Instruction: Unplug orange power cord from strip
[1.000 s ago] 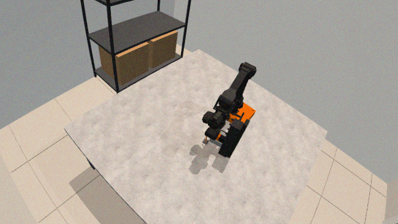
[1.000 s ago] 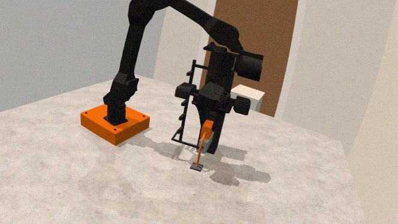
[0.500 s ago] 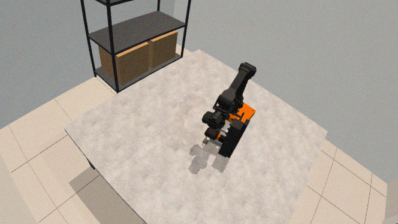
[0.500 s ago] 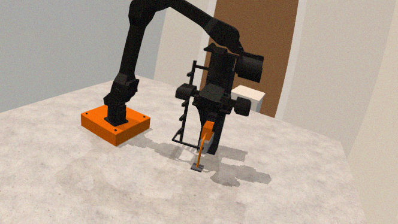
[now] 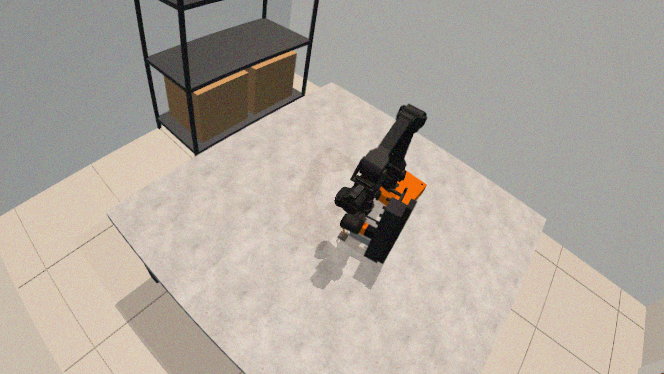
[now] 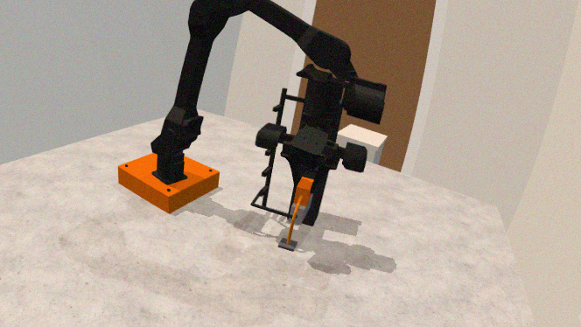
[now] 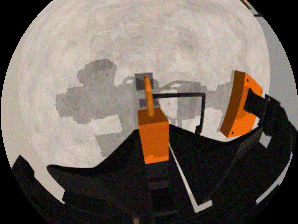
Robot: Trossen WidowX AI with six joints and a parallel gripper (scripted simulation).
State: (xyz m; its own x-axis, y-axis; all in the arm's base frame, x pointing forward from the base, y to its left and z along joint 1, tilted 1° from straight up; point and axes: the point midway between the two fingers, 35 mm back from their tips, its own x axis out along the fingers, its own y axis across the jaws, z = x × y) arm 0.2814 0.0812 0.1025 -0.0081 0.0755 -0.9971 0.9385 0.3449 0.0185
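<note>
Right now my gripper tip is 10 cm above the grey end piece, 3 cm to the left of it and 1 cm short of it. The rest, counted from my gripper tip: orange plug (3 cm to the left, 1 cm behind).
</note>
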